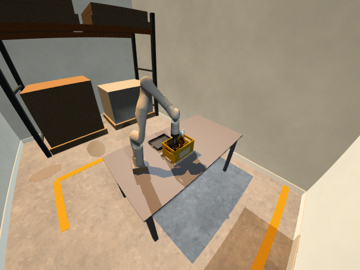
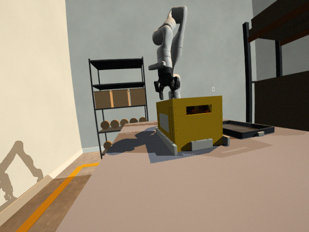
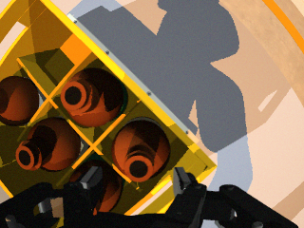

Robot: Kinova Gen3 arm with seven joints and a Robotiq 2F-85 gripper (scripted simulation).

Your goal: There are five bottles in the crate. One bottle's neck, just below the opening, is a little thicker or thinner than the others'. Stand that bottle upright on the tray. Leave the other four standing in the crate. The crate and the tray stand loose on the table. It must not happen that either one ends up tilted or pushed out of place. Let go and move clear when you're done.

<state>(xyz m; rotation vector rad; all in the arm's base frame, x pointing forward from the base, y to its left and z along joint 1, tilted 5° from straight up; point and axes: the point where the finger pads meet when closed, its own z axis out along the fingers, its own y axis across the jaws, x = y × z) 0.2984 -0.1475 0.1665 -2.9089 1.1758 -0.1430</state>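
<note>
Right now the brown bottle is 11 cm below my hand. Round my hand: dark tray (33 cm to the left, 19 cm below, 9 cm ahead); then yellow crate (12 cm below, 9 cm ahead, 4 cm to the left).
</note>
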